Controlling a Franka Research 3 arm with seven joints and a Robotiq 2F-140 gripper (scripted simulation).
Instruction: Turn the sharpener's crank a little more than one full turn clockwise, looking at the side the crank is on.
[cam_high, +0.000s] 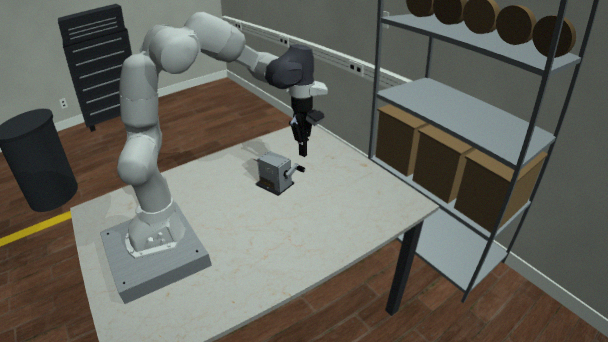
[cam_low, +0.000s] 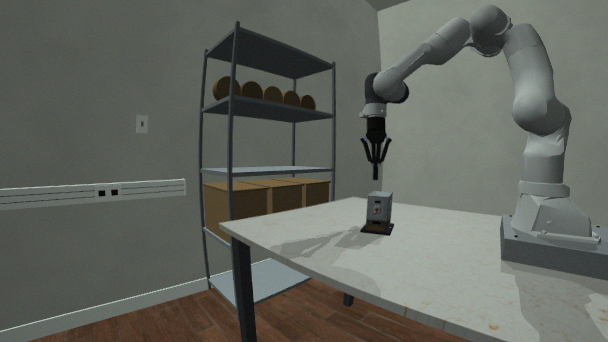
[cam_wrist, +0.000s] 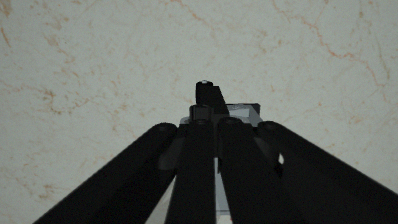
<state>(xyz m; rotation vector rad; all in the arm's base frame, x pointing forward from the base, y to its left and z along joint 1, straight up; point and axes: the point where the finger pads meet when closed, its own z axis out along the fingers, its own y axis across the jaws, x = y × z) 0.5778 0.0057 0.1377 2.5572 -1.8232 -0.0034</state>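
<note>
Now: hand 11 cm above the crank, 2 cm to the right of it and 2 cm past it.
</note>
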